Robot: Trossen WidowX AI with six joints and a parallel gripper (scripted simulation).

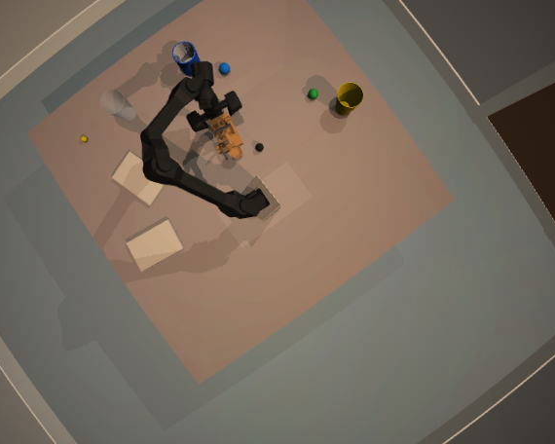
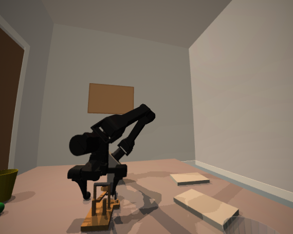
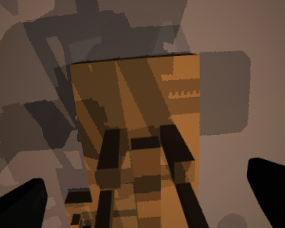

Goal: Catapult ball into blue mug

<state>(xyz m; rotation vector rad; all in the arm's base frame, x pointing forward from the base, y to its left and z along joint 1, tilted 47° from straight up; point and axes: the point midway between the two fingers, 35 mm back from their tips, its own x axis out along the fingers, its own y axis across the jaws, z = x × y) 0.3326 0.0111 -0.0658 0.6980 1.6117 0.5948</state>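
Now: gripper tip 150 mm past the black ball, 70 mm to the left of it and 60 mm above it. The rest, counted from my gripper tip: orange wooden catapult 60 mm behind, 30 mm to the left, 30 mm below; blue ball 200 mm ahead, 140 mm to the right, 60 mm below; blue mug 290 mm ahead, 30 mm to the right, 50 mm below.
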